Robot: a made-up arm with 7 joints. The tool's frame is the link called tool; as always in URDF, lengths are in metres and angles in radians.
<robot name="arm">
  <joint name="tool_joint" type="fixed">
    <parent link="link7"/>
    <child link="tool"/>
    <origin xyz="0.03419 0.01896 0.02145" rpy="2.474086 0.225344 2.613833"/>
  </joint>
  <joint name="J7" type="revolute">
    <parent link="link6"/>
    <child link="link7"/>
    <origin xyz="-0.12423 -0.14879 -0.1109" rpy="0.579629 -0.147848 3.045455"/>
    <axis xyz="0 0 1"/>
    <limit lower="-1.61" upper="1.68"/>
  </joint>
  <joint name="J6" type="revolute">
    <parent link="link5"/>
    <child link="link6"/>
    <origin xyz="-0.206 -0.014 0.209" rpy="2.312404 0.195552 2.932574"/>
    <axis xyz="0 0 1"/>
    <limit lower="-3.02" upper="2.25"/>
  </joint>
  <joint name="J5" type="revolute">
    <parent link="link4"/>
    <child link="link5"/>
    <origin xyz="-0.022 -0.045 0.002" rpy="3.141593 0 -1.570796"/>
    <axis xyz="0 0 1"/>
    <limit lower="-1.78" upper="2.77"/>
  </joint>
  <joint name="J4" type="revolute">
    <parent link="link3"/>
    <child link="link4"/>
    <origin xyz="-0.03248 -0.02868 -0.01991" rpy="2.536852 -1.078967 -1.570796"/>
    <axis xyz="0 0 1"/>
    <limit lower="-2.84" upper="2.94"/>
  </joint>
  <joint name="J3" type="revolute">
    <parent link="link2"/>
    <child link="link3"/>
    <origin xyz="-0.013 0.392 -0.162" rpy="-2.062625 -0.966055 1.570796"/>
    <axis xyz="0 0 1"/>
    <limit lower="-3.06" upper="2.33"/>
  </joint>
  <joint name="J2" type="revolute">
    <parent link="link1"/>
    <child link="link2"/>
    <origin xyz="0.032 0.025 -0.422" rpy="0 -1.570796 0"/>
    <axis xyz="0 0 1"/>
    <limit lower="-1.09" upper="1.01"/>
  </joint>
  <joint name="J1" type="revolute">
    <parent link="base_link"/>
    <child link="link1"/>
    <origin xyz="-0.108 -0.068 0.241" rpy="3.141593 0 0"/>
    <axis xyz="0 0 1"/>
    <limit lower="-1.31" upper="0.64"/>
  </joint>
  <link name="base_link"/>
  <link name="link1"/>
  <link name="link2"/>
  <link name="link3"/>
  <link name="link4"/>
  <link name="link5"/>
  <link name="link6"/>
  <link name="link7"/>
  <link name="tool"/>
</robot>
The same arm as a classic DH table. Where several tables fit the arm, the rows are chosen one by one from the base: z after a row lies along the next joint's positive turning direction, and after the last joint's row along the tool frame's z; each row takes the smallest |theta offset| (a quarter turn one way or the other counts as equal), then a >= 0, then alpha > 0; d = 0 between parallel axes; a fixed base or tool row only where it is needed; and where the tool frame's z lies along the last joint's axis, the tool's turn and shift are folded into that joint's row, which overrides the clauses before.
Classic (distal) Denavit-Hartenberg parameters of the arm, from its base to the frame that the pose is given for. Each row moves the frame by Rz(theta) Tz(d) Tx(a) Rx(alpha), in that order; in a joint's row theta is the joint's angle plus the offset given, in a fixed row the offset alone. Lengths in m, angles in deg.
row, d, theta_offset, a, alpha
base (fixed), 0, 32.2, -0.1276, 180
J1, -0.663, -57.8, -0.025, 90
J2, -0.1466, -23.78, -0.3535, 105.57
J3, 0.1745, 83.25, -0.0079, 112.86
J4, 0, -42.99, 0.0501, 180
J5, 0.0808, -48.12, -0.1856, -131.5
J6, 0.034, -33.23, 0.0716, 34.15
J7, -0.2545, -30.85, 0.0101, -139.95
tool (fixed), 0.0587, 159.68, 0, 0
Joint limits (deg, base to tool): -75.06..36.67 -62.45..57.87 -175.33..133.5 -162.72..168.45 -101.99..158.71 -173.03..128.92 -92.25..96.26

